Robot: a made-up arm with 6 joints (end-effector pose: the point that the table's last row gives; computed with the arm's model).
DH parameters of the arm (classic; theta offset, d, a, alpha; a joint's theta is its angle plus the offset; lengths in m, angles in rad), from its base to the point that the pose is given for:
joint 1: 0 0.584 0.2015 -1.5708
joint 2: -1.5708 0 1.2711 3.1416
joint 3: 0 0 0.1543 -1.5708
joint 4: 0 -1.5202 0 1.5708
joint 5: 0 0 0 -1.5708
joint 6: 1.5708 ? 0 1.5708
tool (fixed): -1.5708 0 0 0
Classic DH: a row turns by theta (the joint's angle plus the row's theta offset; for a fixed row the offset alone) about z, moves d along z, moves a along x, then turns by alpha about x.
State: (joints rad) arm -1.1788 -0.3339 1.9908 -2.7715 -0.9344 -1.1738
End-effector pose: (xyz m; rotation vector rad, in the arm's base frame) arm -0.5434 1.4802 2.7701 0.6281 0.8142 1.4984
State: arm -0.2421 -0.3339 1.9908 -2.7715 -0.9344 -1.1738
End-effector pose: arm -1.5144 0.4391 2.7701 0.2274 1.1904 2.3294
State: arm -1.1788 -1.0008 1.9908 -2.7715 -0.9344 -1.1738
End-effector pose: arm -0.9146 2.3780 1.2026 -0.0215 1.0077 1.2030
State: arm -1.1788 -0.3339 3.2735 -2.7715 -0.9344 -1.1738
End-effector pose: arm -0.5323 1.4531 0.7605 -0.5962 1.1082 0.8563
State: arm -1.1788 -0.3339 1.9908 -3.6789 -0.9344 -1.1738
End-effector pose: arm -0.6811 1.4132 2.7789 0.6493 1.7437 1.7843
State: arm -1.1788 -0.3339 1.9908 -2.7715 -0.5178 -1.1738
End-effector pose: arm -0.5641 1.4664 2.8566 0.9314 0.5900 1.7650
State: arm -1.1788 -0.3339 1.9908 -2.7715 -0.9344 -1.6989
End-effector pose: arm -0.5434 1.4802 2.7701 1.0124 1.2212 1.2841
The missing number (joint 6, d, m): -0.2175
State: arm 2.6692 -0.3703 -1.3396 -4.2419 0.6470 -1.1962
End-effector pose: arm -0.7461 0.2500 0.4262 1.2134 0.2510 -2.2754
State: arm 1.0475 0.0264 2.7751 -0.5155 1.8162 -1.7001
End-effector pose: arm -0.5345 -1.1346 2.1043 0.1747 1.0768 -0.5275
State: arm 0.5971 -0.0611 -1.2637 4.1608 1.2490 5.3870
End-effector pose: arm 0.7098 0.2701 0.3869 1.3555 -0.5036 -1.4693
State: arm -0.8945 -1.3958 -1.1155 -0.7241 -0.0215 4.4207
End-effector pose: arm 0.3641 -0.4488 1.4309 2.2459 -1.1635 -0.0051
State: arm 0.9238 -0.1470 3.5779 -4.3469 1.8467 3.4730
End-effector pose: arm -0.8553 -0.8080 0.9704 -0.6177 -2.3352 0.6618
